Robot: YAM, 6 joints.
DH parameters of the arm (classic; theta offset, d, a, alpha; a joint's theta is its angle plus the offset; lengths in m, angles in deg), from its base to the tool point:
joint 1: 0 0.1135 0.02 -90
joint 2: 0 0 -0.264 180
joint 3: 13.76 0 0.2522 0
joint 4: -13.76 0 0.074 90
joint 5: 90 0 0 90
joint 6: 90 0.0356 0 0
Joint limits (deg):
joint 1: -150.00..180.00
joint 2: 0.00..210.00
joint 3: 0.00..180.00
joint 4: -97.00..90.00
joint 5: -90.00..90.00
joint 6: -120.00..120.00
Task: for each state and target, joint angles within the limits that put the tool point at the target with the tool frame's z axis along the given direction. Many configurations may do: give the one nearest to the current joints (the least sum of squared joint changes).
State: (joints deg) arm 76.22 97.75 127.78 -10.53 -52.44 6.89
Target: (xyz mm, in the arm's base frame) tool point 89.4 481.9 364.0 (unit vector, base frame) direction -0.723 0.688 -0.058
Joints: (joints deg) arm 75.87 118.95 112.08 0.13 -60.38 6.89
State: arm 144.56 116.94 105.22 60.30 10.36 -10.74
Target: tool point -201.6 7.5 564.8 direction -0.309 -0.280 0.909
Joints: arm 174.76 71.66 80.69 63.73 -17.88 -10.74
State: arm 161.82 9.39 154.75 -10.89 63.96 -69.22
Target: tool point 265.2 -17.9 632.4 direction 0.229 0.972 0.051
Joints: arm 168.46 58.10 159.07 19.36 86.61 -69.22
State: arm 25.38 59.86 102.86 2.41 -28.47 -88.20
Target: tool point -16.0 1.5 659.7 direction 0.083 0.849 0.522
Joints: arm 56.58 62.16 136.57 -39.73 -23.47 -88.20
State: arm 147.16 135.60 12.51 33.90 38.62 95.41
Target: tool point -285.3 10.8 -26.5 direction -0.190 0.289 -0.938
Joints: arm 179.90 128.83 43.15 7.16 16.78 95.41
